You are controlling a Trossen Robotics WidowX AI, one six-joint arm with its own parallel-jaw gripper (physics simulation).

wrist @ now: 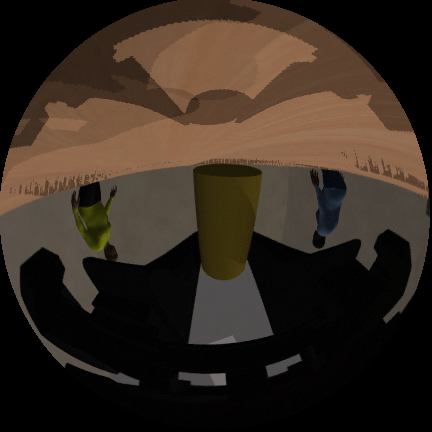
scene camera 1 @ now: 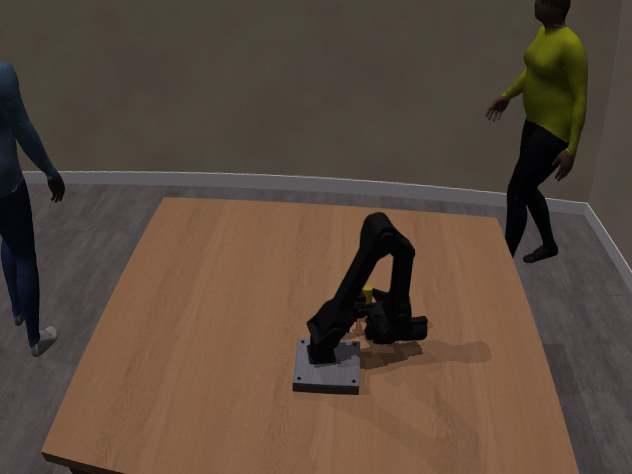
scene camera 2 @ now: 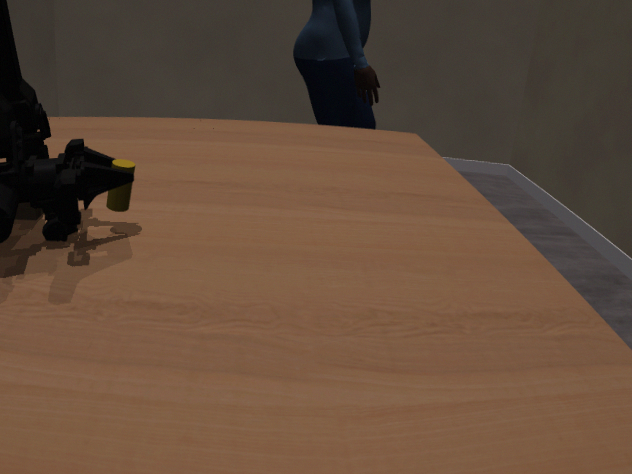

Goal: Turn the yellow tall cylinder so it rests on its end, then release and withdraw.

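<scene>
The yellow tall cylinder (scene camera 1: 367, 294) (scene camera 2: 118, 197) (wrist: 226, 220) is close to upright, with a slight lean in the scene camera 2 view. My gripper (scene camera 2: 122, 176) (wrist: 221, 235) is shut on it and lies about level, holding it near its upper end. The cylinder is a little above the table (scene camera 1: 204, 316) (scene camera 2: 331, 265); its shadow lies apart from its lower end. In the scene camera 1 view the arm and gripper hide the cylinder's lower part and the fingertips.
The arm's grey base plate (scene camera 1: 326, 385) is bolted to the table, in front of and left of the gripper in the scene camera 1 view. A person in a yellow-green top (scene camera 1: 553, 81) (wrist: 95, 225) and a person in blue (scene camera 1: 10, 142) (scene camera 2: 331, 40) (wrist: 327, 210) stand beyond the table's edges.
</scene>
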